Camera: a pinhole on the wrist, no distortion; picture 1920 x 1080 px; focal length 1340.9 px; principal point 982.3 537.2 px. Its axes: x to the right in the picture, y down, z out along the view. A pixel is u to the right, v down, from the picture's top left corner.
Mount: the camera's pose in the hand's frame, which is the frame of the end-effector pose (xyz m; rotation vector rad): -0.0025 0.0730 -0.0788 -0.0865 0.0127 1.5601
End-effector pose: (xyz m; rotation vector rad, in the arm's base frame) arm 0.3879 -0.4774 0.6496 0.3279 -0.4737 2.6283
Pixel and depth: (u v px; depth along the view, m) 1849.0 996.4 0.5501
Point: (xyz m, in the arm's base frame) 0.4220 -1.1162 0.8584
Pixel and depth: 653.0 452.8 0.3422
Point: 0.4213 -0.5876 0.8926
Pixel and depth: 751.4 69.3 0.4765
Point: 0.3174 -0.5956 1.0603
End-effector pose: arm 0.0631 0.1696 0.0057 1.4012 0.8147 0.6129
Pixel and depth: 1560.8 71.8 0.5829
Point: 0.5960 0.0423 0.3307
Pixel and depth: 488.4 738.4 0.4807
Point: 0.3221 -0.1625 -0.0598
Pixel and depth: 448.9 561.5 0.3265
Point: 0.2474 -0.0077 -0.0306
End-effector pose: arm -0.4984 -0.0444 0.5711 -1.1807 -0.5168 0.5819
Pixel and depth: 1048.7 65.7 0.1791
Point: -0.5399 0.0864 0.5171
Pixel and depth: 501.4 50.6 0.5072
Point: -0.6619 0.3499 0.7899
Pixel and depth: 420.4 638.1 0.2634
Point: -0.6456 0.0588 0.6446
